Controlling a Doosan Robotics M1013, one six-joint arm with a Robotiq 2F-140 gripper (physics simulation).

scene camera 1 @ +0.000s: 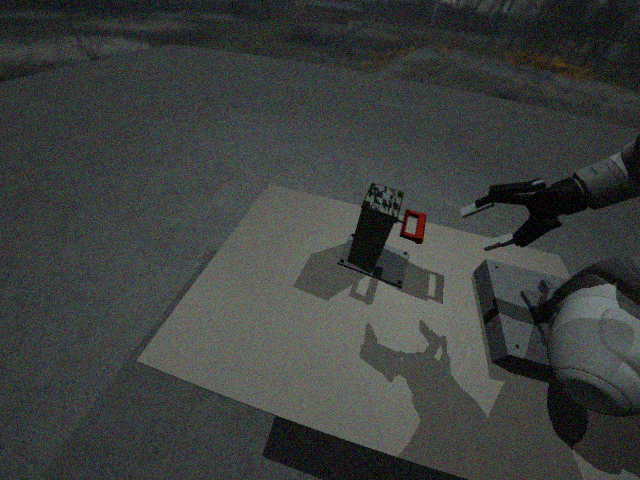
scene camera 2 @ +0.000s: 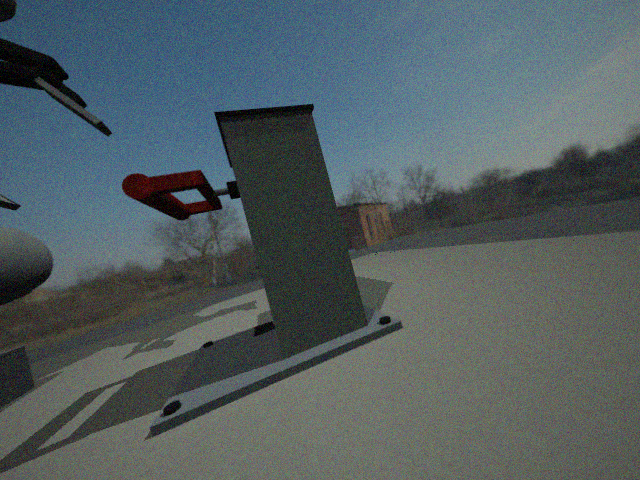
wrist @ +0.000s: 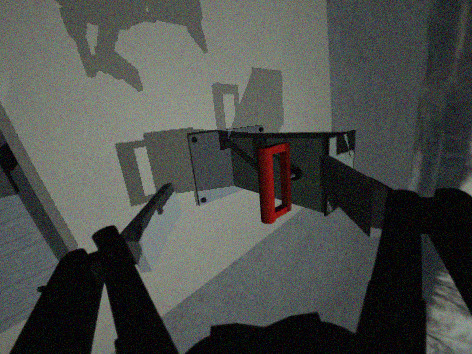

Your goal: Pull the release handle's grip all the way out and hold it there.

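Observation:
The release handle's red grip (scene camera 1: 421, 227) (scene camera 2: 137, 186) (wrist: 267, 186) is a rectangular loop with a thick outer bar. A short thin shaft (scene camera 2: 222, 191) joins it to the side of the dark upright post (scene camera 1: 369, 240) (scene camera 2: 294, 222) (wrist: 311, 182). Some of the shaft shows between grip and post. My gripper (scene camera 1: 474, 230) (scene camera 2: 64, 171) (wrist: 247, 185) is wide open and empty. It is apart from the grip, out on the side away from the post, with its fingers pointing towards the grip. In the wrist view the grip lies between the two fingers, farther off.
The post stands on a bolted base plate (scene camera 1: 397, 264) (scene camera 2: 289, 364) (wrist: 212, 170) on the pale table top (scene camera 1: 232, 330). A grey block (scene camera 1: 511, 289) (scene camera 2: 14, 377) (wrist: 25, 250) lies beside the arm's white lower part (scene camera 1: 589, 330). Shadows of post, handle and arm cross the table.

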